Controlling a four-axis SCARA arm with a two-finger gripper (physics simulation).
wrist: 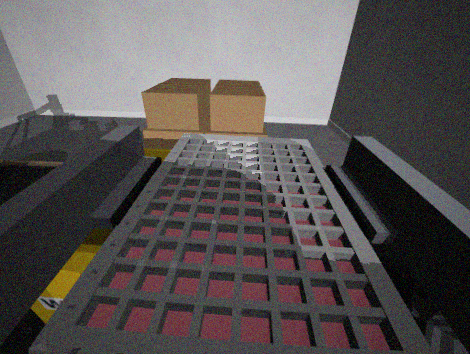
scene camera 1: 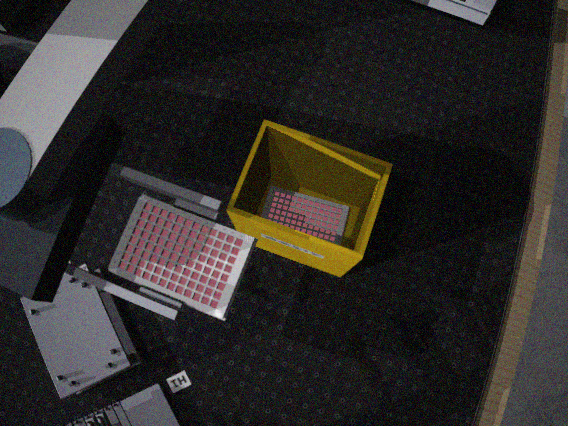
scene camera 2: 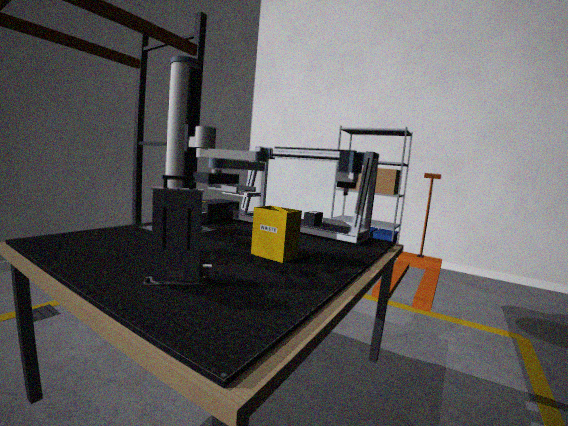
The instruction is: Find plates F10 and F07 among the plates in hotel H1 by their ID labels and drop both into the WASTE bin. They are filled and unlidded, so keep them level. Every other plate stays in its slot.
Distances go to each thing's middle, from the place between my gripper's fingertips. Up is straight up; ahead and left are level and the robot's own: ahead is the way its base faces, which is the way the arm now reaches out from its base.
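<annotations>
Plate F10 (scene camera 1: pixel 326 220): 130 mm to the left of my hand, 70 mm forward of it, 260 mm lower than it.
</annotations>
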